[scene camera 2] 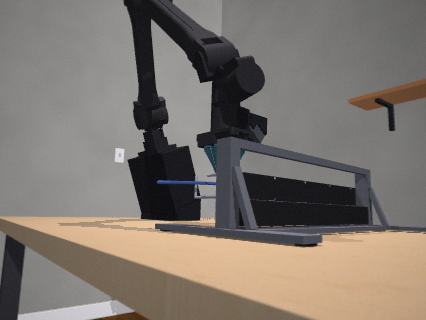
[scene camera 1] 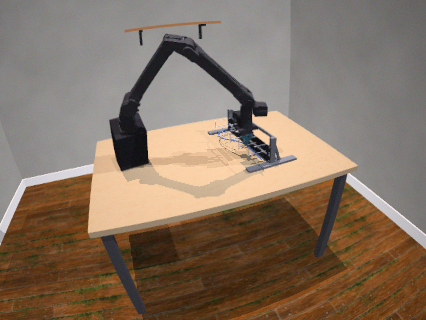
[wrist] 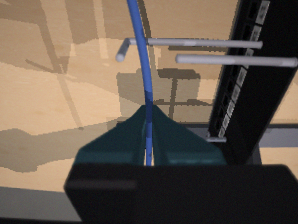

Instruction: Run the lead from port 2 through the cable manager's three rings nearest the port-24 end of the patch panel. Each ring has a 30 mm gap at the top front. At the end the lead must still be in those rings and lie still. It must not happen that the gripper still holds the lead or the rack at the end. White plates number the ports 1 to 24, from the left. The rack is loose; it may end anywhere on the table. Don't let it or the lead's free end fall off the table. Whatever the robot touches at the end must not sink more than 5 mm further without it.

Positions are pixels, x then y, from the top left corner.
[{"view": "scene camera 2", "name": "my gripper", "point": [223,184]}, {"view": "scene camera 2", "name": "grey rack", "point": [280,205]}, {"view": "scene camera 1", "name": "grey rack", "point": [269,152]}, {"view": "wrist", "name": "my gripper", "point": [149,111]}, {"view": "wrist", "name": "grey rack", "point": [250,90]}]
